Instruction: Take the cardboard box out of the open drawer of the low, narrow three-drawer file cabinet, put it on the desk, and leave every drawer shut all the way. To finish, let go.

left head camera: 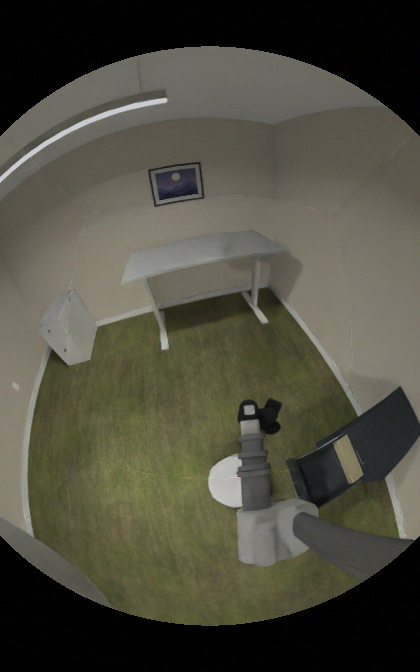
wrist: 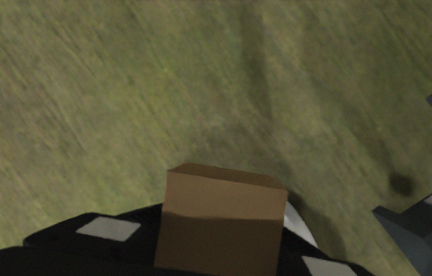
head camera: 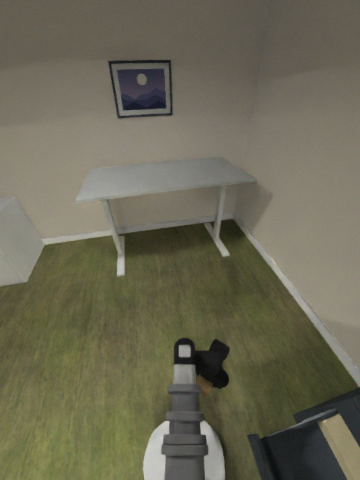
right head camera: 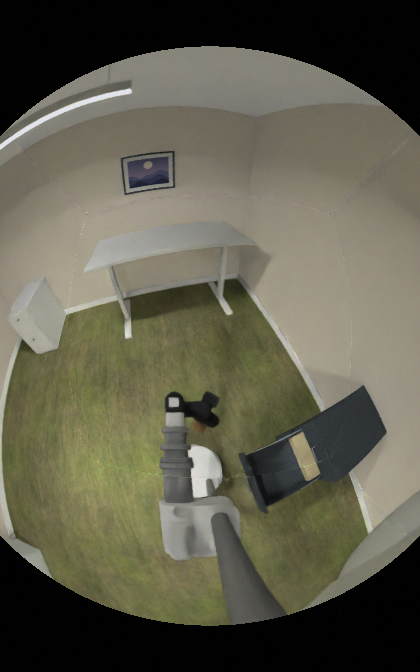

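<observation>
My gripper (head camera: 212,366) (left head camera: 270,416) (right head camera: 204,410) (wrist: 219,230) is shut on the brown cardboard box (head camera: 204,385) (right head camera: 199,426) (wrist: 225,200), above the floor. The dark file cabinet (left head camera: 387,430) (right head camera: 345,430) stands against the right wall. Its upper drawer (head camera: 292,452) (left head camera: 317,477) (right head camera: 275,475) is pulled out, to the right of the gripper; a corner of it shows at the right of the wrist view. The lower drawer fronts are hidden. The light grey desk (head camera: 165,177) (left head camera: 205,252) (right head camera: 165,242) stands at the far wall, ahead of the arm and apart from the gripper.
A tan block (head camera: 342,445) (left head camera: 348,459) (right head camera: 304,456) lies across the rear of the open drawer. A white cabinet (head camera: 15,245) (left head camera: 75,330) (right head camera: 42,317) stands left of the desk. The desk's feet reach out over the floor. A framed picture (head camera: 142,92) hangs above the desk.
</observation>
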